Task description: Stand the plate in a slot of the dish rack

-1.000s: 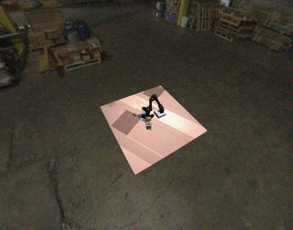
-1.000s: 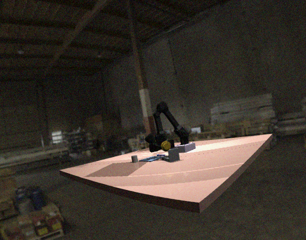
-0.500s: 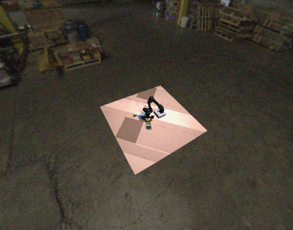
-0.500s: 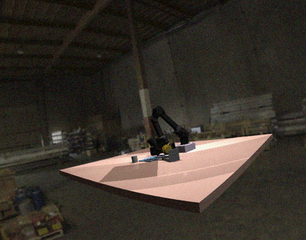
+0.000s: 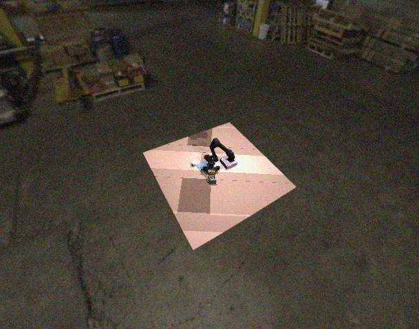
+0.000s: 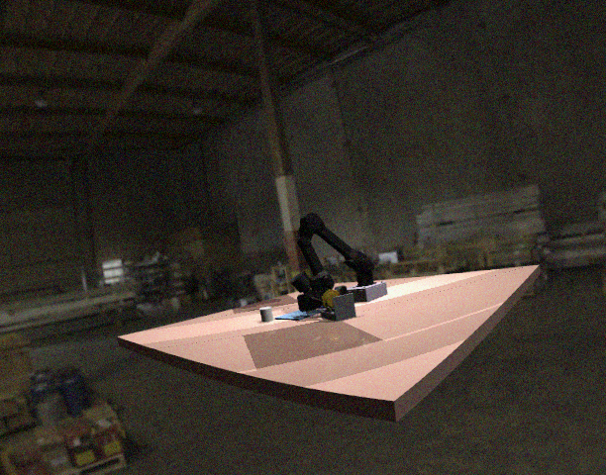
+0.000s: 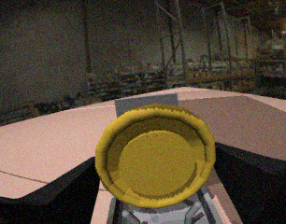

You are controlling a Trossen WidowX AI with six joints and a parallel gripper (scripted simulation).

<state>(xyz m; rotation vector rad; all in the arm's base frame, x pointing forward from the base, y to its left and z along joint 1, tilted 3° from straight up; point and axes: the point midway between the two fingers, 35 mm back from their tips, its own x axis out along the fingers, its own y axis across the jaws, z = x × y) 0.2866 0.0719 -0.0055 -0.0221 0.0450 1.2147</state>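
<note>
Now: the dish rack 1 cm ahead of my gripper tip, 2 cm to the left of it and 3 cm below it. From my gripper tip the other things lie so: blue spoon: 10 cm behind, 21 cm to the right, 5 cm below; then blue mat: 1 cm ahead, 17 cm to the right, 5 cm below; then yellow plate: 1 cm to the right.
</note>
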